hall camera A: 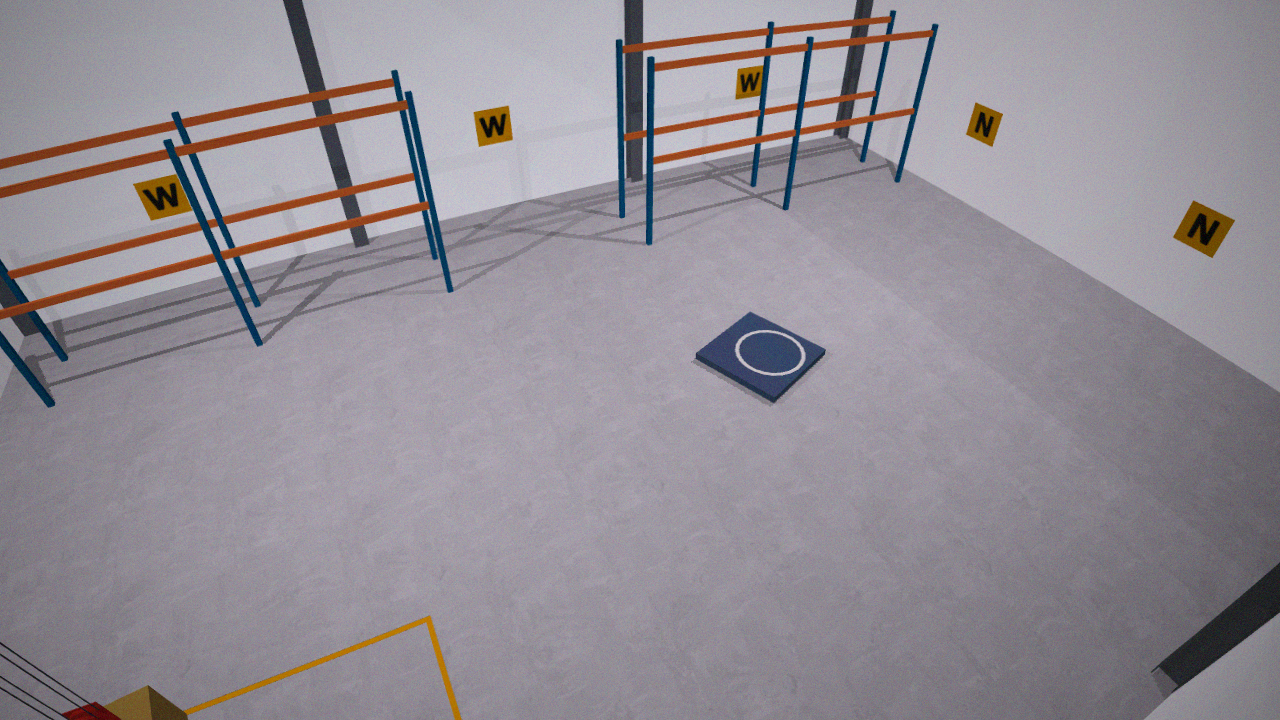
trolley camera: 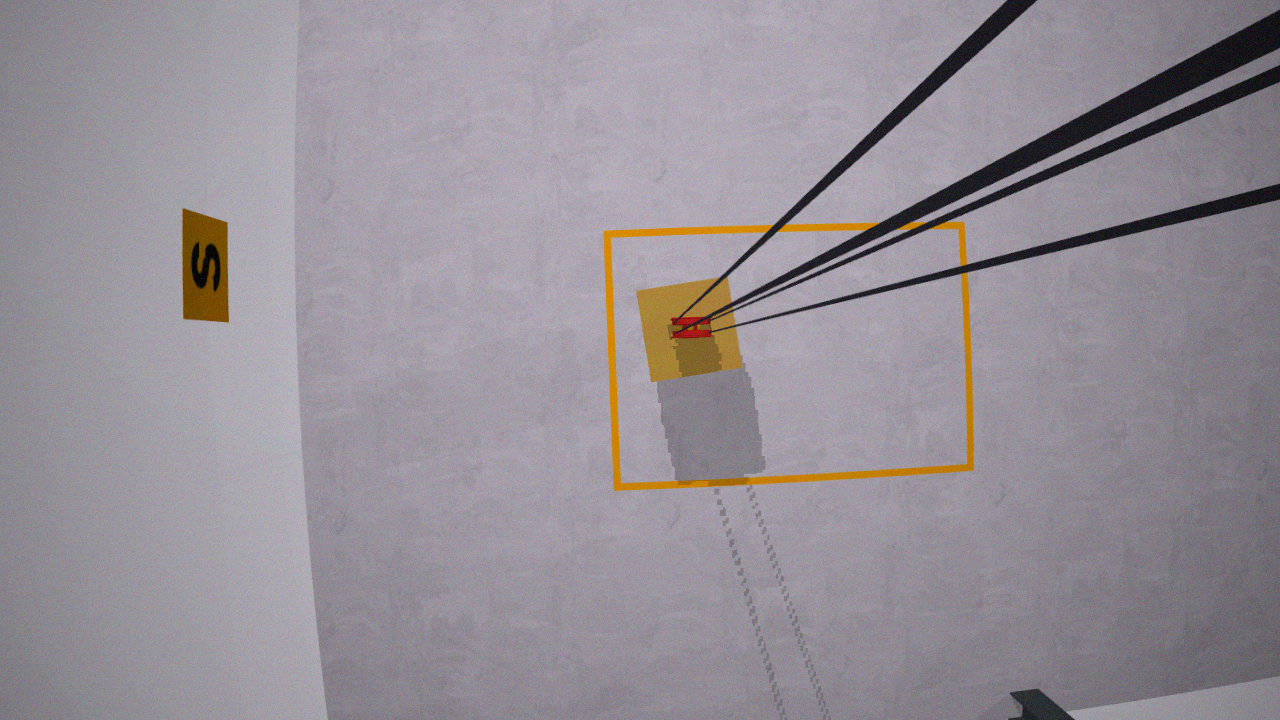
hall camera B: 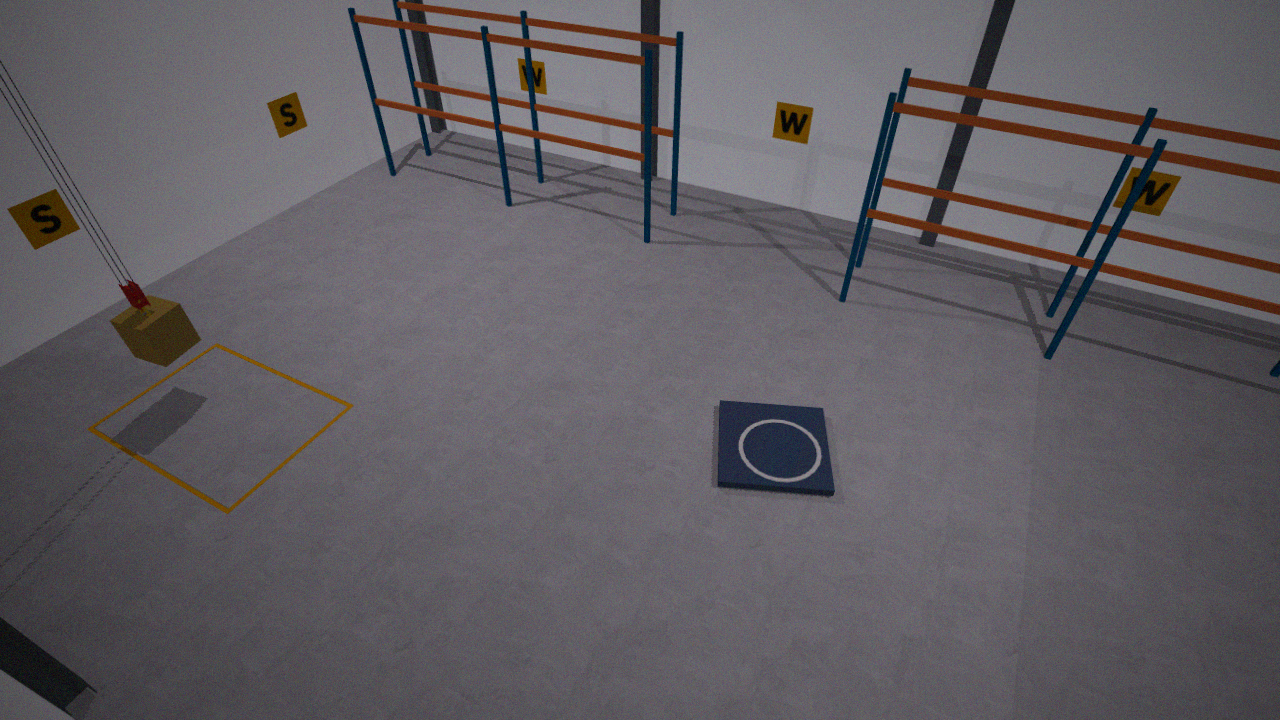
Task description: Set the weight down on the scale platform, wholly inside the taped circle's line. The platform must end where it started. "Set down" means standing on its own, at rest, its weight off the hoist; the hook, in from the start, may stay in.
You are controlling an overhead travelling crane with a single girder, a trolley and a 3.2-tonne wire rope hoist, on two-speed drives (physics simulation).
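Note:
The weight, a yellow-brown block (hall camera A: pixel 153 703) (hall camera B: pixel 162 338) (trolley camera: pixel 659 353), hangs clear of the floor, with its shadow apart from it in hall camera B. The red hook block (hall camera A: pixel 89 711) (hall camera B: pixel 134 293) (trolley camera: pixel 691 327) is right above it on slanting ropes; the hook is in the weight's top, its tip too small to see. In the trolley view the weight is slightly turned. The dark blue scale platform (hall camera A: pixel 721 351) (hall camera B: pixel 728 422) lies flat on the floor, far from the weight, with a white taped circle (hall camera A: pixel 770 373) (hall camera B: pixel 780 479) on its top. The platform does not show in the trolley view.
A yellow floor outline (hall camera A: pixel 308 664) (hall camera B: pixel 283 376) (trolley camera: pixel 966 345) lies below the weight. Two blue-and-orange racks stand along the W wall, one with a post (hall camera A: pixel 429 192) (hall camera B: pixel 647 147), the other with a post (hall camera A: pixel 648 152) (hall camera B: pixel 867 197). An S sign (trolley camera: pixel 205 265) marks the nearby wall.

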